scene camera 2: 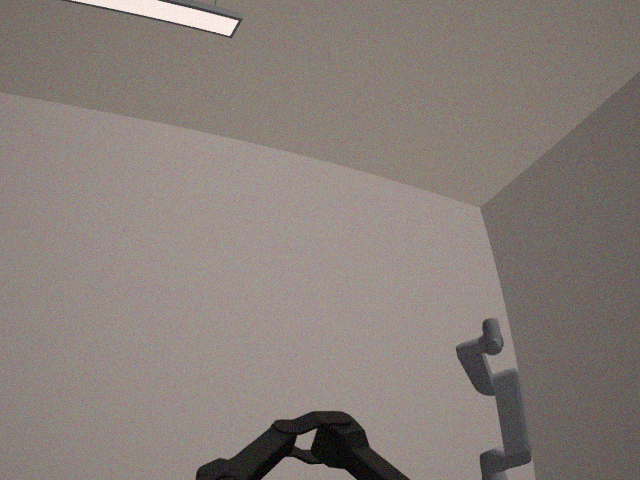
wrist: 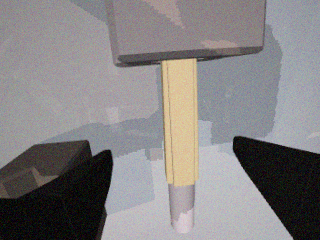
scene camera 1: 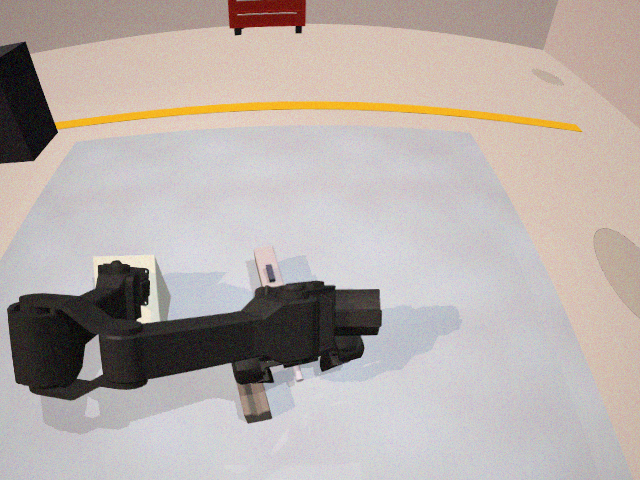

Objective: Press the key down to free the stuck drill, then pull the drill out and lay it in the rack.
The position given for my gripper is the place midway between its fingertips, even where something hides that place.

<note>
My gripper point(scene camera 1: 297, 374) is open, with nothing in its grasp. Also in view: a drill point(wrist: 179, 83) and a brown grooved rack point(scene camera 1: 253, 398).
My gripper also shows in the wrist view point(wrist: 173, 149). Scene camera 2 misses the drill: it is out of frame.
</note>
